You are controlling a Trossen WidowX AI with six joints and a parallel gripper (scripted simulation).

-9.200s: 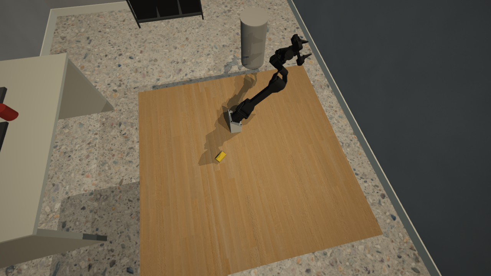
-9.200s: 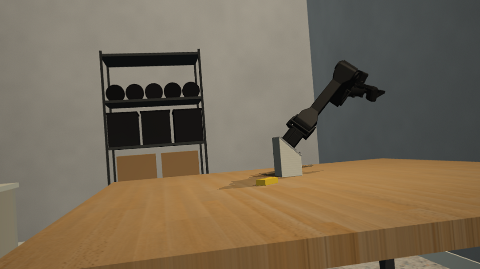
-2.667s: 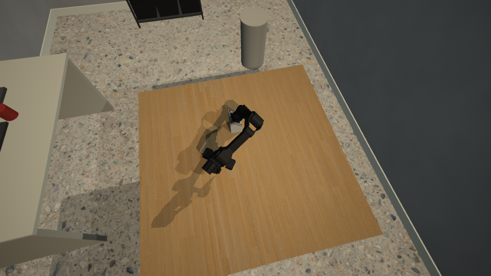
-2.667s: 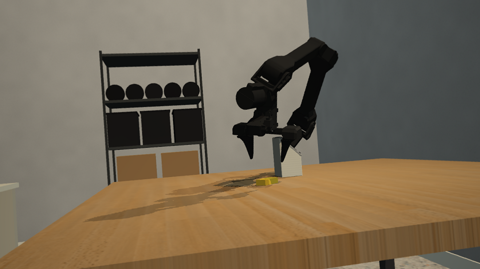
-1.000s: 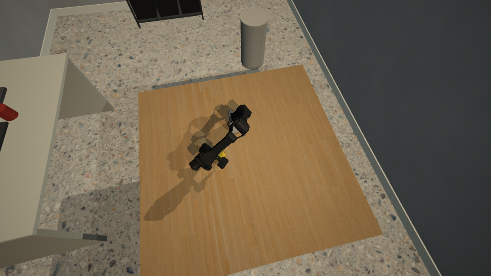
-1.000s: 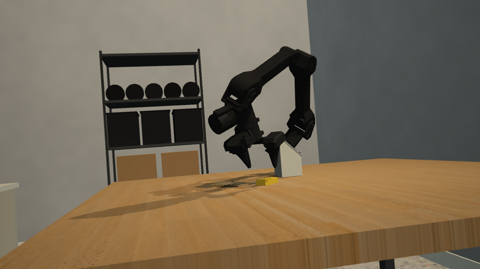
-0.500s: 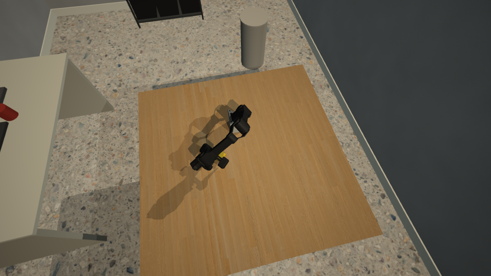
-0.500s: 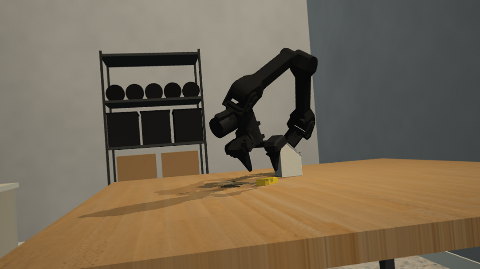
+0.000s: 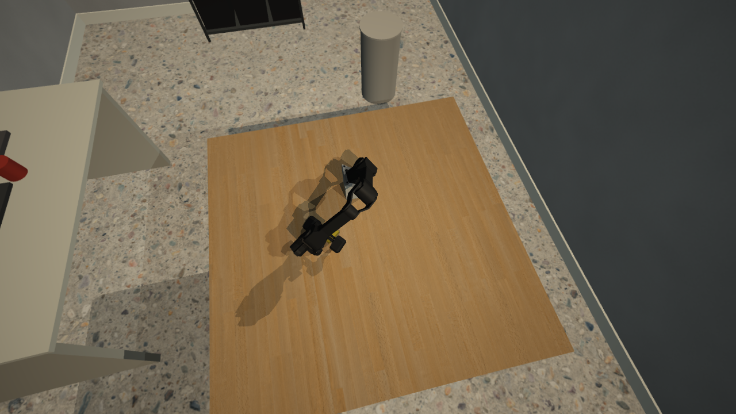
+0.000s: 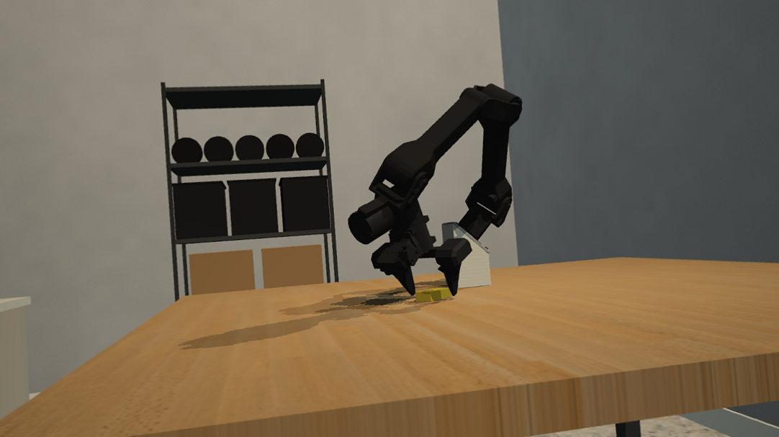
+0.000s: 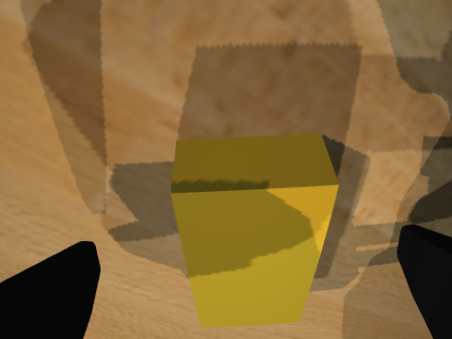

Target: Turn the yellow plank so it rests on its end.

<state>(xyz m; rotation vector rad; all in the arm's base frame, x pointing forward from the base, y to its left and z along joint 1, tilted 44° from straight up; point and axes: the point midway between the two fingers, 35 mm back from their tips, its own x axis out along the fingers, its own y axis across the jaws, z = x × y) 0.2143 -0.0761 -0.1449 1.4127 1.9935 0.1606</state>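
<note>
My gripper is now 30 mm above the yellow plank, 10 mm to the right of it and 10 mm past it.
</note>
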